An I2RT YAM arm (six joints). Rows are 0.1 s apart.
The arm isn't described. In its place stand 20 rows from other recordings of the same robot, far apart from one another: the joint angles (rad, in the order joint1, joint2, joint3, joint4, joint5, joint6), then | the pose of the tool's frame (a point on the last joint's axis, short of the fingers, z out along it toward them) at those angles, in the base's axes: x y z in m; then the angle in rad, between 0 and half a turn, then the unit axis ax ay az.
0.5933, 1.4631, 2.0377, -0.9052, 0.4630, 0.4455 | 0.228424, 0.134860, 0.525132, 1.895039, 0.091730, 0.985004, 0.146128
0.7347, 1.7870, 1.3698, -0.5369, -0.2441, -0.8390 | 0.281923, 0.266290, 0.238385, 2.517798, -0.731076, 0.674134, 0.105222
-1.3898, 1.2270, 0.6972, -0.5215, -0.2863, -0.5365 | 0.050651, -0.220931, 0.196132, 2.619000, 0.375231, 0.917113, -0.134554
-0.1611, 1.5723, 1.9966, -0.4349, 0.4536, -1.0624 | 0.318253, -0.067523, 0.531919, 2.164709, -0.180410, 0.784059, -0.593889
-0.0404, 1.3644, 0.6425, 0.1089, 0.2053, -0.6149 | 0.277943, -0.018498, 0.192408, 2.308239, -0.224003, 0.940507, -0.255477
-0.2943, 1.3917, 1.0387, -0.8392, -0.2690, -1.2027 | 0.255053, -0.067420, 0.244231, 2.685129, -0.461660, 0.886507, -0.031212
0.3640, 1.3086, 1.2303, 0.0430, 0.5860, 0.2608 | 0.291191, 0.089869, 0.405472, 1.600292, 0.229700, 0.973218, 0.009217
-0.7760, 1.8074, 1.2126, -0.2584, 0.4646, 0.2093 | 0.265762, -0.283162, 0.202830, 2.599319, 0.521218, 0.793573, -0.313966
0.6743, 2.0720, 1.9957, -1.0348, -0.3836, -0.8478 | 0.337873, 0.287112, 0.290277, 2.659142, -0.711272, 0.681931, 0.170473
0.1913, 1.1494, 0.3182, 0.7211, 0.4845, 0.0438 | 0.225353, 0.026755, 0.202262, 1.688912, 0.142205, 0.980480, -0.135784
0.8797, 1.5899, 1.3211, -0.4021, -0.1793, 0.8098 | 0.226208, 0.283430, 0.302451, 2.682977, -0.072142, 0.919001, 0.387599
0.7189, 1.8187, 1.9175, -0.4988, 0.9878, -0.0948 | 0.327261, 0.246902, 0.416855, 1.893528, -0.061436, 0.958227, -0.279332
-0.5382, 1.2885, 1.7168, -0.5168, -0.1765, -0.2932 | 0.220463, -0.124333, 0.513748, 1.748717, 0.040063, 0.960183, -0.276484
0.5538, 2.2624, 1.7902, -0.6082, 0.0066, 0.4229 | 0.413032, 0.255121, 0.162155, 2.706419, -0.064160, 0.991436, 0.113744
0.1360, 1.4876, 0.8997, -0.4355, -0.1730, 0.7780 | 0.288444, 0.045658, 0.197503, 2.728773, 0.286560, 0.937451, 0.197660
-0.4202, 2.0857, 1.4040, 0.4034, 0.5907, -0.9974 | 0.427999, -0.212951, 0.207031, 2.561290, -0.051498, 0.816197, -0.575474
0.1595, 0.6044, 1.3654, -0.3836, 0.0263, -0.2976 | 0.040312, 0.005537, 0.516319, 1.202451, -0.206319, 0.971831, -0.113919
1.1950, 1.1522, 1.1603, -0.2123, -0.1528, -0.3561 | 0.091891, 0.247669, 0.394549, 1.974861, -0.689847, 0.621100, 0.371949
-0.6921, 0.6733, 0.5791, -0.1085, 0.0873, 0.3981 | 0.129205, -0.111126, 0.292776, 1.805200, 0.541503, 0.825250, -0.160428
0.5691, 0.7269, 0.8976, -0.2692, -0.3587, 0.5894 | 0.128711, 0.097173, 0.379135, 2.139072, -0.128134, 0.832806, 0.538532
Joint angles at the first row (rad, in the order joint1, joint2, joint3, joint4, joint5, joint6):
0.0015, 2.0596, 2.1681, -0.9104, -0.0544, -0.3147
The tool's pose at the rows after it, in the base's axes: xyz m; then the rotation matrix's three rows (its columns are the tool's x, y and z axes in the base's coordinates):
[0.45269, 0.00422, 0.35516], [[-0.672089, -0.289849, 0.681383], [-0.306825, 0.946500, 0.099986], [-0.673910, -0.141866, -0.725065]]
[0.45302, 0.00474, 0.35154], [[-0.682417, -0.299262, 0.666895], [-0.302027, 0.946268, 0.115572], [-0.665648, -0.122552, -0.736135]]
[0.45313, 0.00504, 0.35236], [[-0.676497, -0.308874, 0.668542], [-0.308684, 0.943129, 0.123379], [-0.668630, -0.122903, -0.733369]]
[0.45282, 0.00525, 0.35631], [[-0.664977, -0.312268, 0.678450], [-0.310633, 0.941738, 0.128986], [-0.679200, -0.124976, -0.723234]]
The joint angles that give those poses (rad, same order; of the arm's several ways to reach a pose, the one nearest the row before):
0.0015, 2.0464, 2.1570, -0.9270, -0.0991, -0.3124
0.0015, 2.0517, 2.1553, -0.9382, -0.1149, -0.3079
0.0015, 2.0521, 2.1583, -0.9377, -0.1227, -0.3152
0.0015, 2.0501, 2.1674, -0.9345, -0.1283, -0.3175

